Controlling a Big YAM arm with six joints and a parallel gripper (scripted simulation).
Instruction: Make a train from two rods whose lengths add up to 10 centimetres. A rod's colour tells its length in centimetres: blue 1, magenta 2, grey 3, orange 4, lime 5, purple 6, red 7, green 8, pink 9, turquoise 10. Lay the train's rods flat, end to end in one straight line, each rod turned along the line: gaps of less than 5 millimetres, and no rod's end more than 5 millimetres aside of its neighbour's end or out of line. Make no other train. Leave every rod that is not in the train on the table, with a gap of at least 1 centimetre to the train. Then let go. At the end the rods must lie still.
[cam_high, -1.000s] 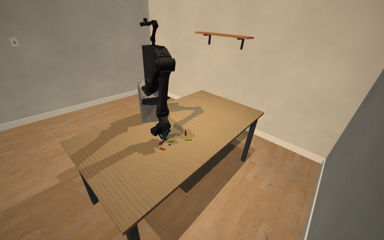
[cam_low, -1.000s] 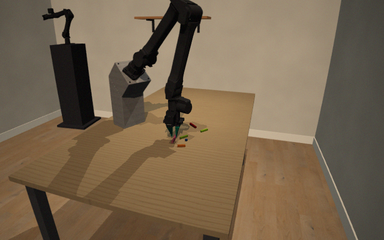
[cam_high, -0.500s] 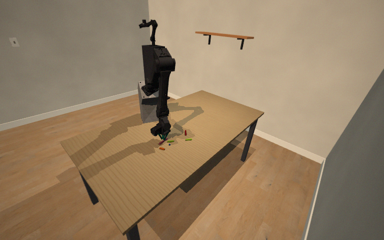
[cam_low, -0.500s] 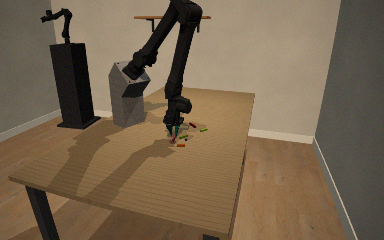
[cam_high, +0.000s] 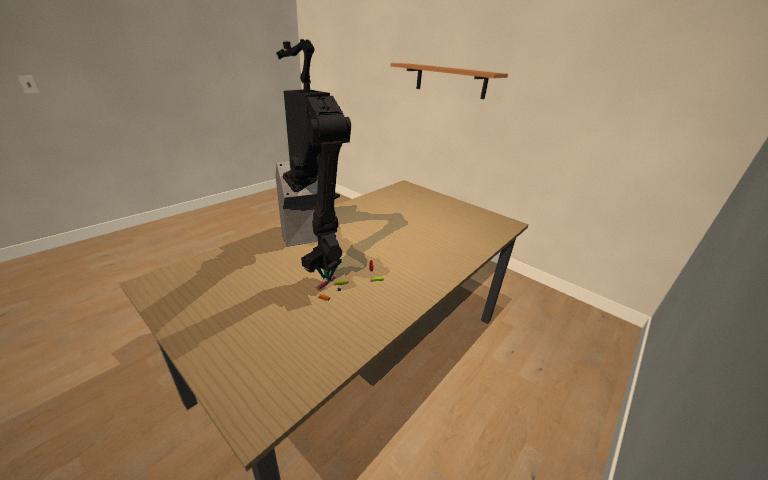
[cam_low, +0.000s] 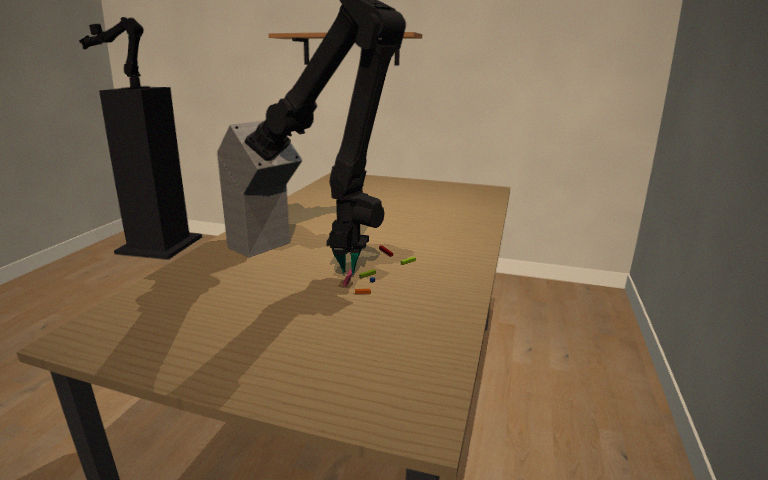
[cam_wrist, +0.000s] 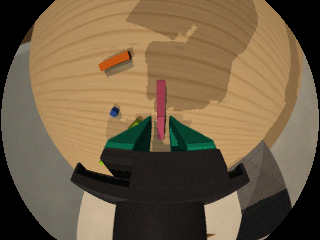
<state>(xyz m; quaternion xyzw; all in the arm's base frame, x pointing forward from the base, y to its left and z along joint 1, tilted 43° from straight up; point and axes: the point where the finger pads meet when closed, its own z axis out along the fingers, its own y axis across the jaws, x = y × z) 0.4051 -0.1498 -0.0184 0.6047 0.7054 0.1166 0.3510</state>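
The pink rod lies 20 mm below my hand. From my hand the other things lie so: orange rod: 70 mm to the right, 60 mm ahead, 20 mm below; blue rod: 70 mm ahead, 20 mm below; red rod: 210 mm to the left, 70 mm ahead, 20 mm below.
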